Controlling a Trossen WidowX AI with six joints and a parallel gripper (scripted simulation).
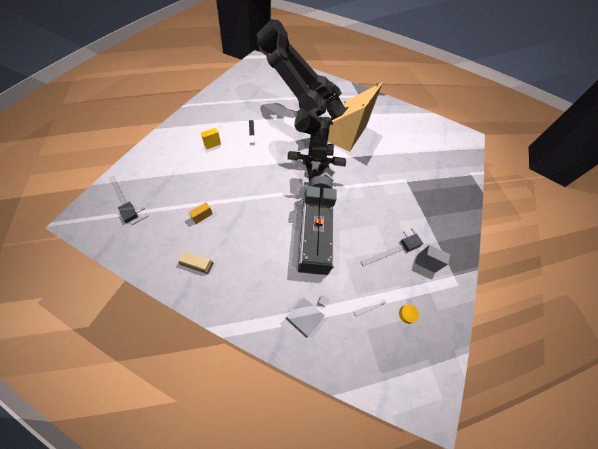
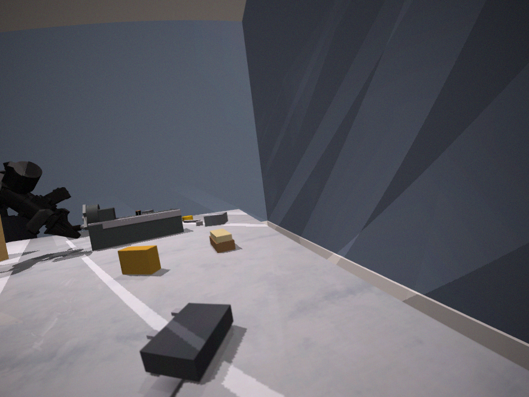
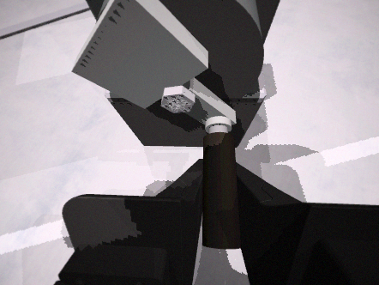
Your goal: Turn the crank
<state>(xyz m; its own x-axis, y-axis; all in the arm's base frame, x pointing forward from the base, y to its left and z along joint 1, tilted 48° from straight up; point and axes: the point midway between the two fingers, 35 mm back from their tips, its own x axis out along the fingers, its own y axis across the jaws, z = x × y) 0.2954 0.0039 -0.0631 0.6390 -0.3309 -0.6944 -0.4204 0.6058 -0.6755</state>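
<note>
Now: gripper tip 14 cm short of the red pointer, 9 cm to the right of it and 4 cm below it. From my gripper tip the other things lie so: tan block (40 cm ahead, 16 cm to the right, 3 cm below); yellow cube (43 cm to the right, 1 cm below); dark brown crank handle (3 cm above, 2 cm behind, 1 cm to the right).
</note>
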